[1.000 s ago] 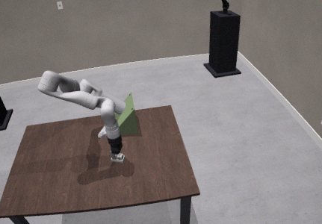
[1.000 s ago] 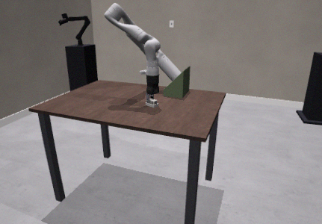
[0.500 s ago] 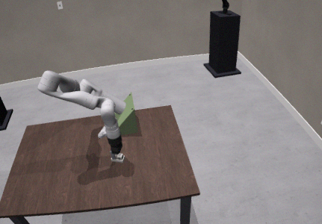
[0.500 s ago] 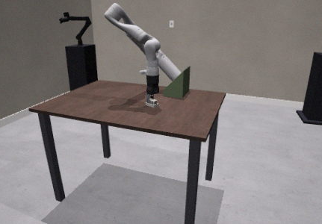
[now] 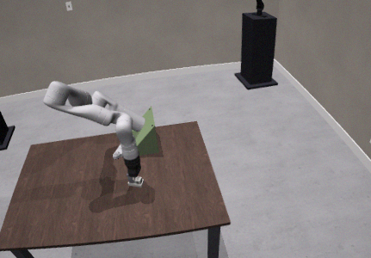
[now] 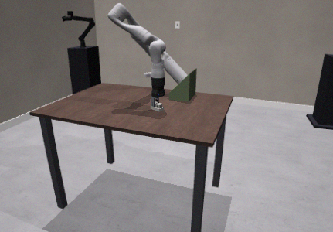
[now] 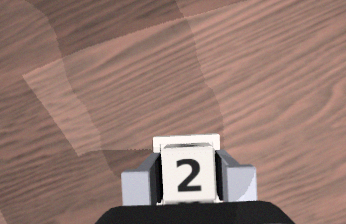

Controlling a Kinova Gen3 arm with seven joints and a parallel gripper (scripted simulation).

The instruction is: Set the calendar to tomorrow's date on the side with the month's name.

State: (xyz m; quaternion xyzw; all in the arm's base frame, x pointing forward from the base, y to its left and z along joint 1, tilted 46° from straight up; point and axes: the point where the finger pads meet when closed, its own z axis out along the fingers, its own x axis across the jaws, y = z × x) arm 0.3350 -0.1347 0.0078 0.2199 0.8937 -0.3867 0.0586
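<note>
Now: the white calendar tray 1 cm ahead of my hand, 2 cm to the left of it and 3 cm below it. The rest, counted from my hand: white cube: 2 cm ahead, 3 cm to the left, 1 cm below; then digit cube: 1 cm below.
</note>
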